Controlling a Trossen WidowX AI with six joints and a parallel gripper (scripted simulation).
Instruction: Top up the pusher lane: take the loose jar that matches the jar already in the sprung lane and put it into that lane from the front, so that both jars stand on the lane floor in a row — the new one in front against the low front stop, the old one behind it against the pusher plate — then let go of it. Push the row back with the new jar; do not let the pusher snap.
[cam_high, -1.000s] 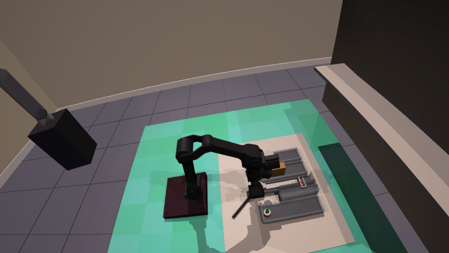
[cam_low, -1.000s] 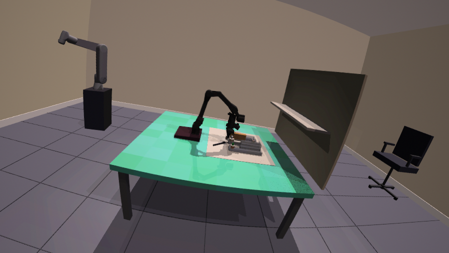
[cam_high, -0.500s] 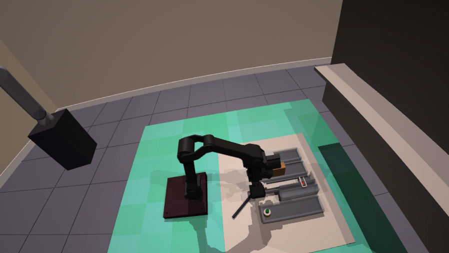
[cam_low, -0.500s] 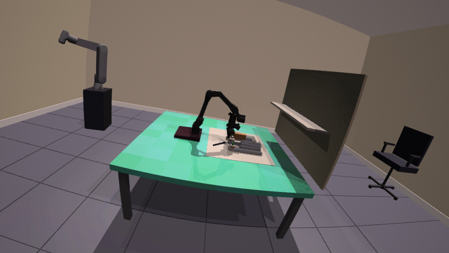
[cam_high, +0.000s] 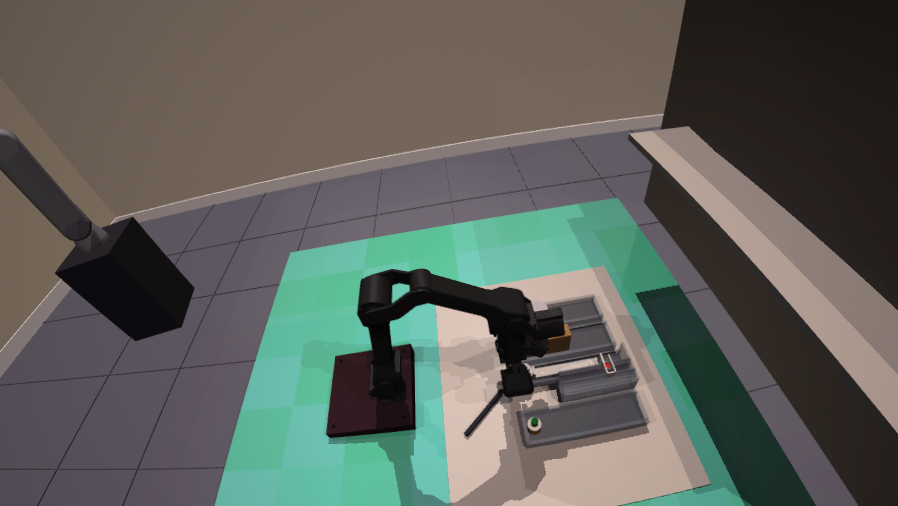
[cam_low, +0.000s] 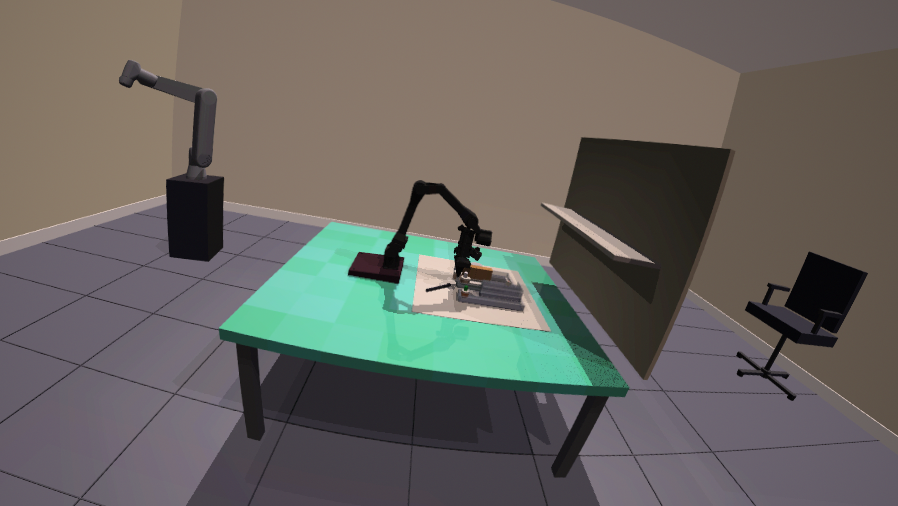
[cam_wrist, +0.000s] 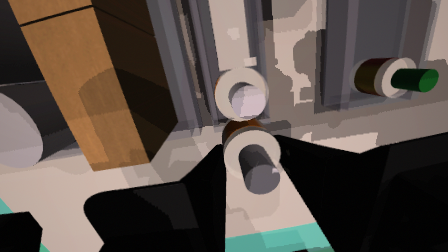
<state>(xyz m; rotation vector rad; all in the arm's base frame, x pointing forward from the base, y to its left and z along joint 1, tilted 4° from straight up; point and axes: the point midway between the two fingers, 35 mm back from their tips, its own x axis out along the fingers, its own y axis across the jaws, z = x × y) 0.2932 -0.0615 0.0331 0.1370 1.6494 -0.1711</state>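
Right now the beige mat is 90 mm ahead of my gripper tip, 50 mm below it and 10 mm to the right of it. Round my gripper tip: black pen: 90 mm behind, 50 mm to the right, 40 mm below; red mark: 210 mm ahead, 80 mm to the right, 20 mm above; sprung lane: 160 mm ahead, 60 mm to the right, 30 mm below.
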